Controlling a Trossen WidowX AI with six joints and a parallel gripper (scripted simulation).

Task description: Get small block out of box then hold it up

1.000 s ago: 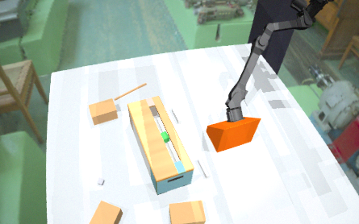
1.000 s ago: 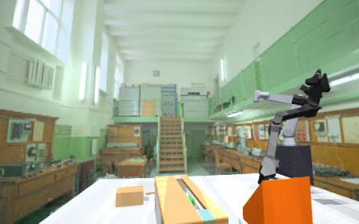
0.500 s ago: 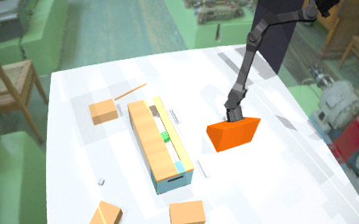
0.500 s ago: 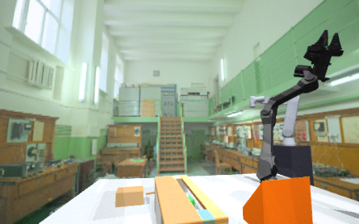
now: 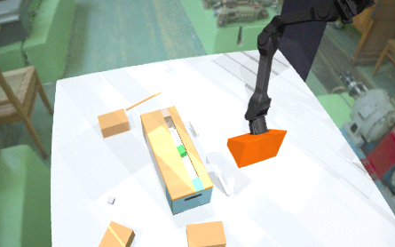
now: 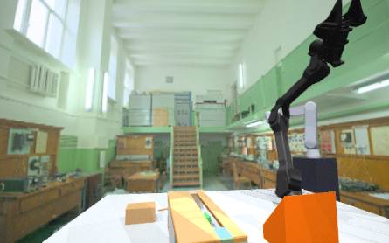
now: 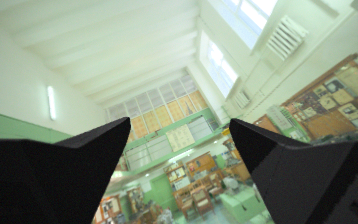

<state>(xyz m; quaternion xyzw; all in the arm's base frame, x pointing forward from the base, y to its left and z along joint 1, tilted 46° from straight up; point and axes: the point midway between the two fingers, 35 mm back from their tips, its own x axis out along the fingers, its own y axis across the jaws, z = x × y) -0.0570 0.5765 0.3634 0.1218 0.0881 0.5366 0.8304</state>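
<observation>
My gripper tip is 680 mm above the green block, 430 mm short of it and 200 mm to the left of it. From my gripper tip the other things lie so: long tan box 710 mm below, 420 mm ahead, 200 mm to the right; then thin stick 770 mm below, 590 mm to the right, 450 mm ahead.
</observation>
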